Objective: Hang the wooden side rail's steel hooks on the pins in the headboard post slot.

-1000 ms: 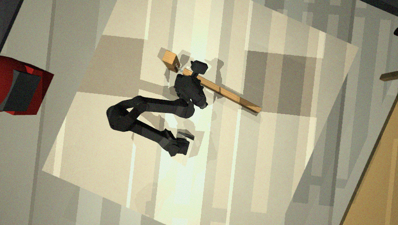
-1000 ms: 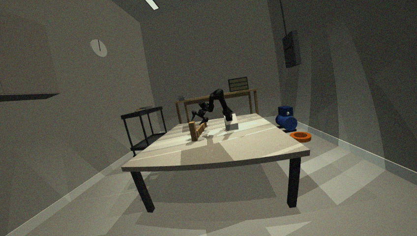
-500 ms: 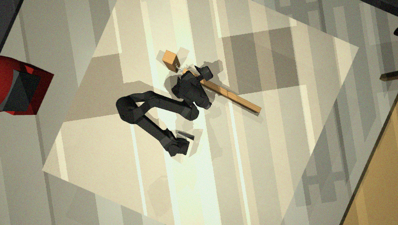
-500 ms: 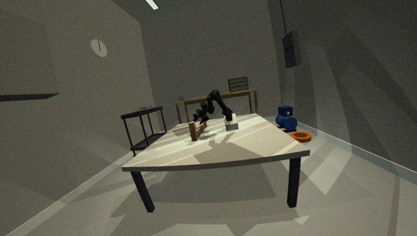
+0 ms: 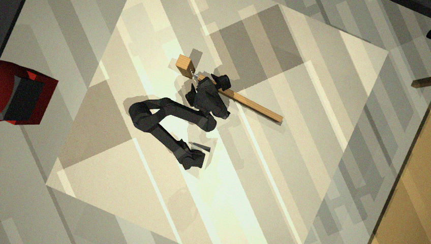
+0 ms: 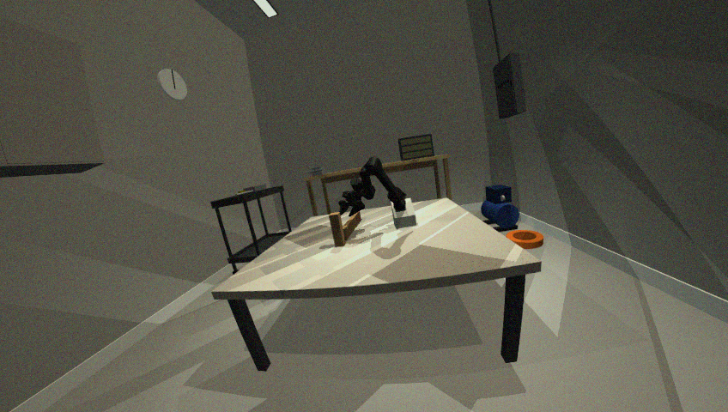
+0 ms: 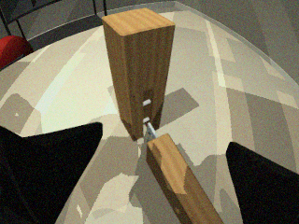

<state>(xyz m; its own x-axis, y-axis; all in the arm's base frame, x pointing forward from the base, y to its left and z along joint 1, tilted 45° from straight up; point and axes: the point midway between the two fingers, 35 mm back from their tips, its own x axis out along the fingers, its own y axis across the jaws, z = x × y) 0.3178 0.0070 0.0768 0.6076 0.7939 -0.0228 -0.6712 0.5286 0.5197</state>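
Now: gripper tip 80 mm to the right of the wooden headboard post, 50 mm above it and 40 mm short of it.
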